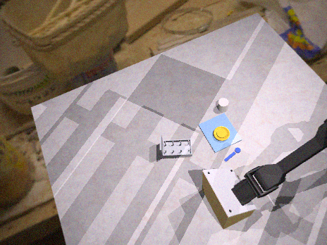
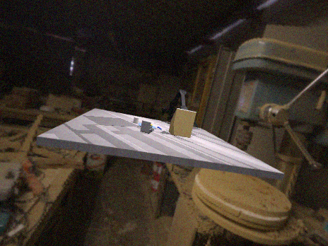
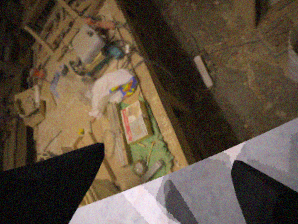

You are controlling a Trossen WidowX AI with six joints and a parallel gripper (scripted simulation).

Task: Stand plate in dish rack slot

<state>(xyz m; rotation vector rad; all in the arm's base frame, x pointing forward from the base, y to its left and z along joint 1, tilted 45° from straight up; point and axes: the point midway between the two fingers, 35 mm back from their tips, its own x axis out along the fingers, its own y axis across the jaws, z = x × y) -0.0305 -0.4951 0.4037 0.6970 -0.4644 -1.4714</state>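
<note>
Right now the yellow plate is 53 cm to the left of my gripper tip, 29 cm ahead of it and 3 cm below it. Round my gripper tip: light blue mat: 53 cm to the left, 31 cm ahead, 4 cm below; blue spoon: 54 cm to the left, 20 cm ahead, 4 cm below; dish rack: 73 cm to the left, 34 cm ahead, 2 cm below.
</note>
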